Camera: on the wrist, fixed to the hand. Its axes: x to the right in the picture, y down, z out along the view.
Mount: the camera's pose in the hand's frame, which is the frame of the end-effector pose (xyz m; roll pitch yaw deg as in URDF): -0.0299 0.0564 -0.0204 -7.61 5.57 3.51
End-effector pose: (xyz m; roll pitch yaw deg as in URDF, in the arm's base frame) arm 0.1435 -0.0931 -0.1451 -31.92 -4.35 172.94
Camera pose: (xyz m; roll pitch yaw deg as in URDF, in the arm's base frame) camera 0.1650 -0.1331 -0.1944 -39.70 2.23 172.96
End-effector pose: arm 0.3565 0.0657 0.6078 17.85 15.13 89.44
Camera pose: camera 0.2963 0.0369 0.6135 11.65 19.30 94.77
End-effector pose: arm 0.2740 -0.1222 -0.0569 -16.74 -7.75 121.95
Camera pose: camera 0.2463 -0.1687 -0.0964 -24.66 -1.40 123.69
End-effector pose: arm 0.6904 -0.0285 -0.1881 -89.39 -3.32 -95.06
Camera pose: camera 0.6730 -0.0003 -0.2464 -97.02 0.25 -100.59
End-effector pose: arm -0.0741 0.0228 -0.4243 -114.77 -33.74 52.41
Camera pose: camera -0.0414 -0.0038 -0.4764 -118.30 -32.65 44.65
